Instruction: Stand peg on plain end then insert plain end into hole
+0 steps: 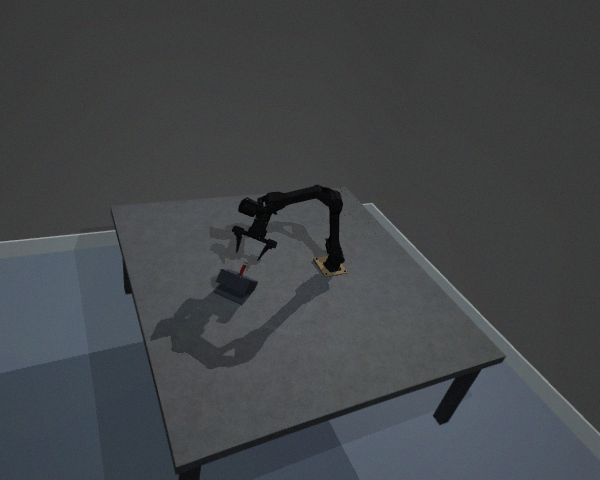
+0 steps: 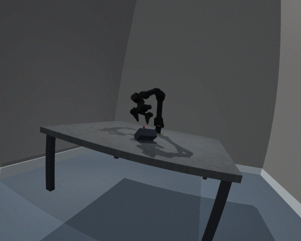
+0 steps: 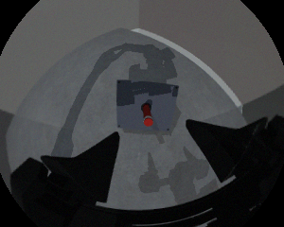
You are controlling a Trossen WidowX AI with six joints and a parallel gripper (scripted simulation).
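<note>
Now: the red peg 4 cm below my gripper tip, 2 cm to the left of it and 2 cm ahead of it. The rest, counted from my gripper tip: sloped dark panel (8 cm below, 5 cm ahead, 4 cm to the left).
</note>
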